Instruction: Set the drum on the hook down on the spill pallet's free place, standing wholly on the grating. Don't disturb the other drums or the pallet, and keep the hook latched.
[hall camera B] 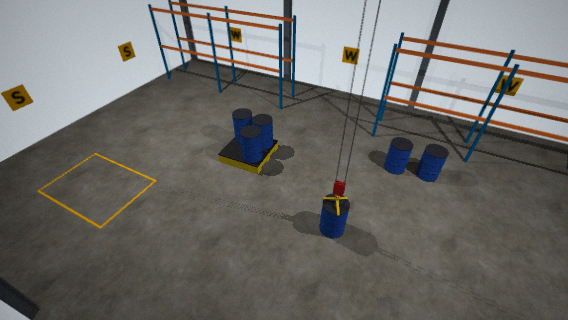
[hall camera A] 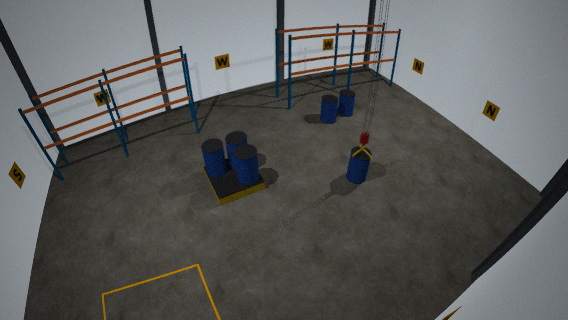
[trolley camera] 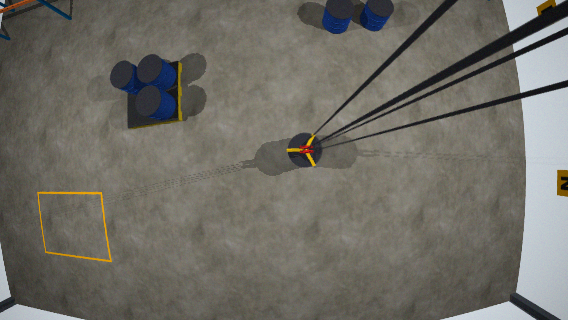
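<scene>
My hook with its red block and yellow three-armed drum clamp (hall camera A: 362, 150) (hall camera B: 337, 200) (trolley camera: 306, 149) is shut on a blue drum (hall camera A: 358, 169) (hall camera B: 333, 222) (trolley camera: 296, 159). The drum hangs upright, low over the floor; the gap beneath is hard to tell. The hook's latch is too small to make out. The spill pallet (hall camera A: 242, 193) (hall camera B: 239, 162) (trolley camera: 180, 95), black grating with yellow sides, stands well apart from the hanging drum. Three upright blue drums stand on it, one being the near drum (hall camera A: 247, 167) (hall camera B: 251, 146) (trolley camera: 152, 102). Its free place is one corner, bare grating, lower left in the trolley camera.
Two more blue drums (hall camera A: 329, 110) (hall camera B: 398, 157) (trolley camera: 337, 17) stand on the floor near a rack (hall camera A: 289, 72) (hall camera B: 386, 90). Another rack (hall camera A: 114, 120) (hall camera B: 281, 65) stands along the wall. An orange-yellow outlined square (hall camera A: 150, 279) (hall camera B: 70, 209) (trolley camera: 70, 192) is marked on the floor.
</scene>
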